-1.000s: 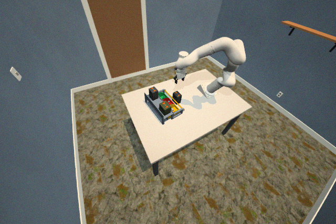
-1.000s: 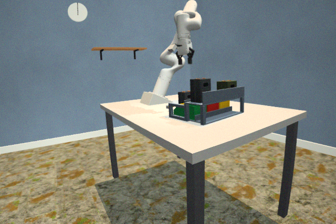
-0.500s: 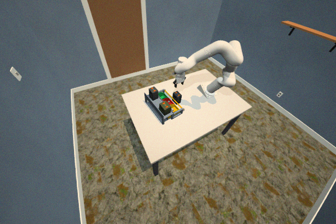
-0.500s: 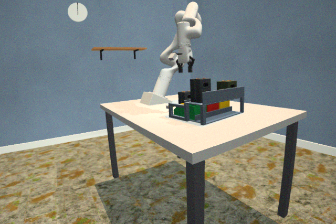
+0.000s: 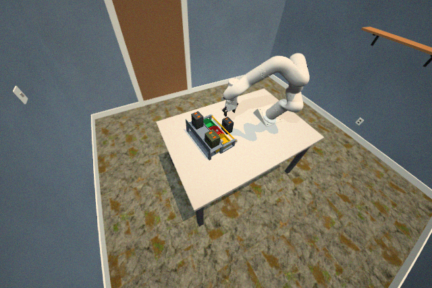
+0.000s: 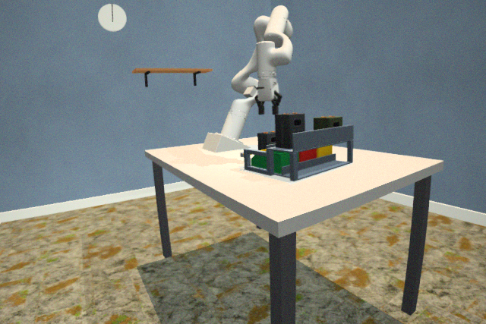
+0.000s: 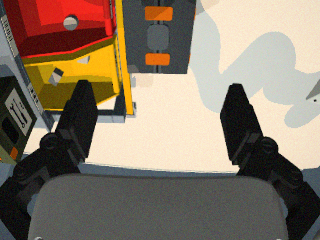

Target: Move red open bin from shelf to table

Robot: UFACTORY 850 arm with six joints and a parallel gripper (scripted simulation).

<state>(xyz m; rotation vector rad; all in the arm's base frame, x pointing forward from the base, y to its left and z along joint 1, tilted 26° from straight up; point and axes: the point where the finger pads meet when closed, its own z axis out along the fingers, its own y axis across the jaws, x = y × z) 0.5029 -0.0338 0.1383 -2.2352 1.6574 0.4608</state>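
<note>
Now: the black box 160 mm below my hand. Also, from my hand: thin yellow rod: 160 mm below, 50 mm ahead, 10 mm to the left; then yellow bin: 180 mm below, 140 mm to the left, 120 mm ahead; then red bin: 180 mm below, 150 mm ahead, 40 mm to the left.
</note>
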